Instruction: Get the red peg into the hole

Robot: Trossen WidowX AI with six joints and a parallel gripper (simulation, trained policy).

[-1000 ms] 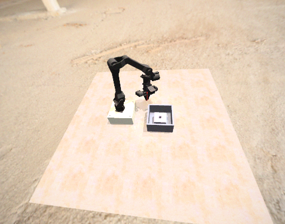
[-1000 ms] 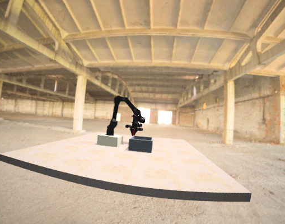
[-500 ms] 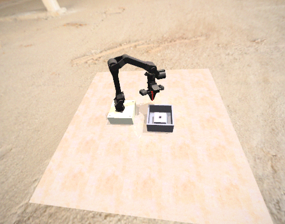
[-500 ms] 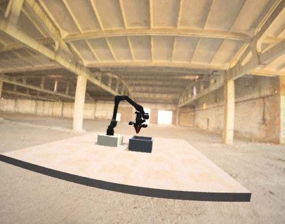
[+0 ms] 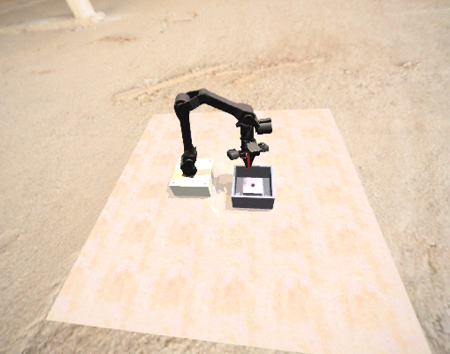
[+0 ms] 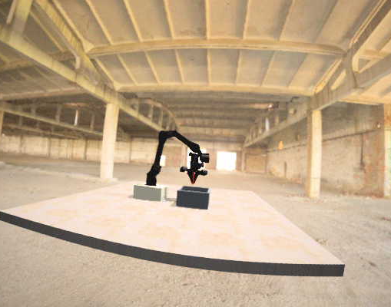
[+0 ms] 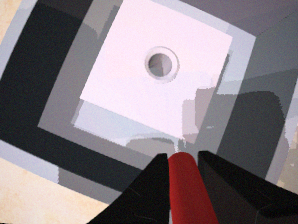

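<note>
My gripper tip is now 3 cm short of the pale plate, 5 cm to the left of it and 8 cm above it. Round my gripper tip: red peg 1 cm behind, 1 cm to the left, 3 cm above; dark grey box 3 cm ahead, 5 cm to the right, 10 cm below.
</note>
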